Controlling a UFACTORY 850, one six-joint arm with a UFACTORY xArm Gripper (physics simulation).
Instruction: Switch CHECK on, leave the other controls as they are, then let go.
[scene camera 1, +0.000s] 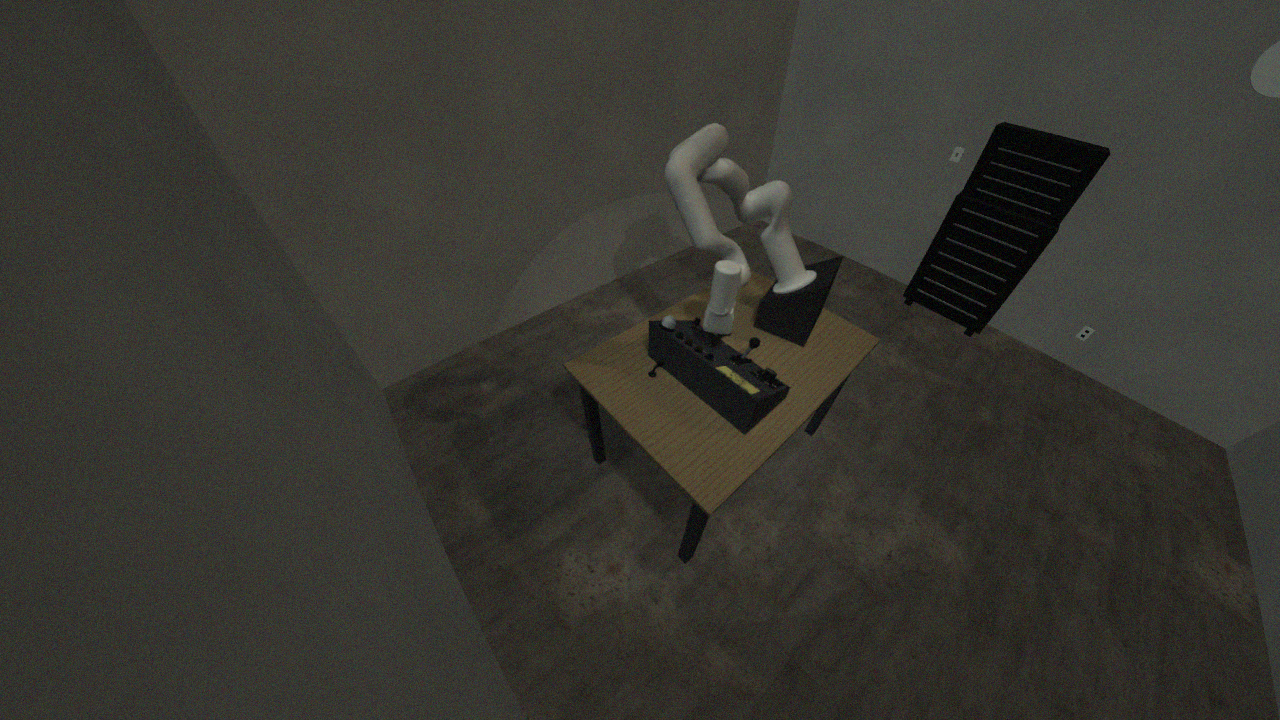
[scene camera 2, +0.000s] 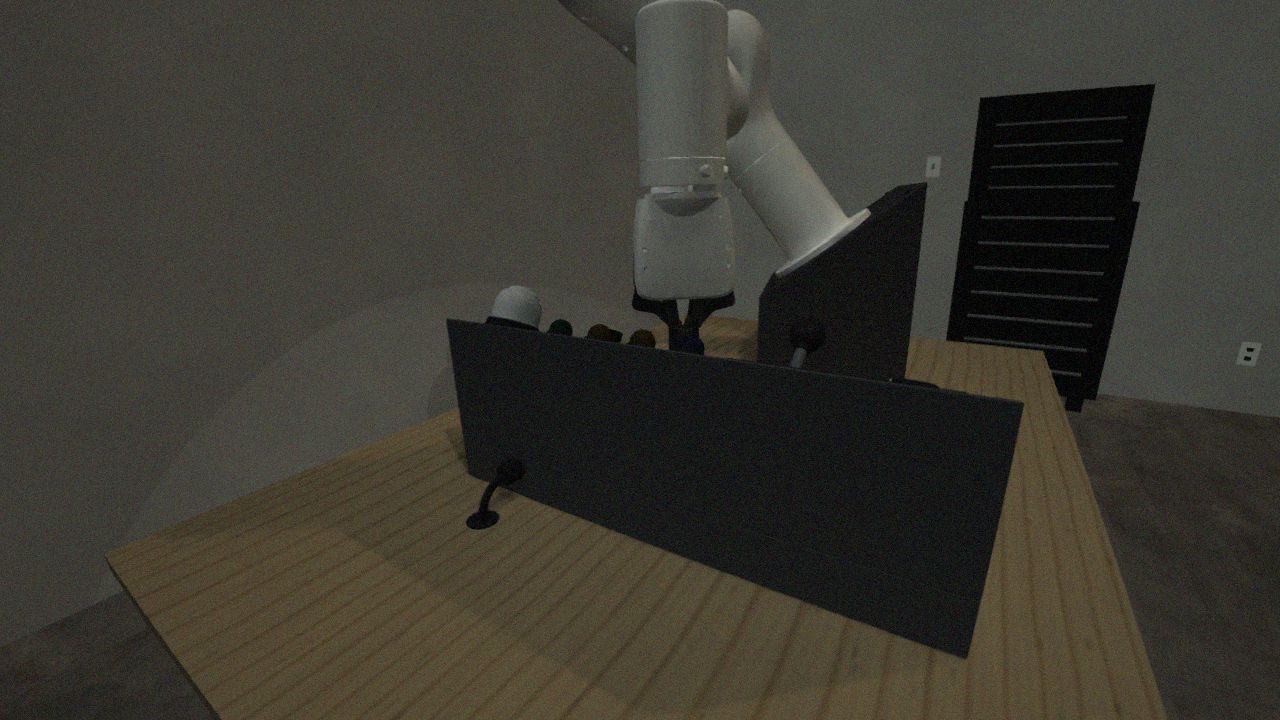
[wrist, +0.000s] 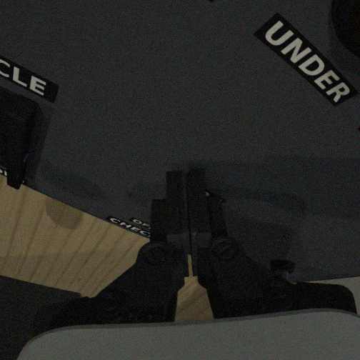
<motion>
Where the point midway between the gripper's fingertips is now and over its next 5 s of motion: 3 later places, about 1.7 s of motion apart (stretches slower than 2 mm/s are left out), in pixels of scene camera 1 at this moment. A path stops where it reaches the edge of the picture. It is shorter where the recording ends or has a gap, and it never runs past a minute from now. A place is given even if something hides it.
My gripper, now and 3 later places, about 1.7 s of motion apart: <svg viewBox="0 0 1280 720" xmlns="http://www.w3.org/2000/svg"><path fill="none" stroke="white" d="M713 345L727 325L717 331L727 330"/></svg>
</motion>
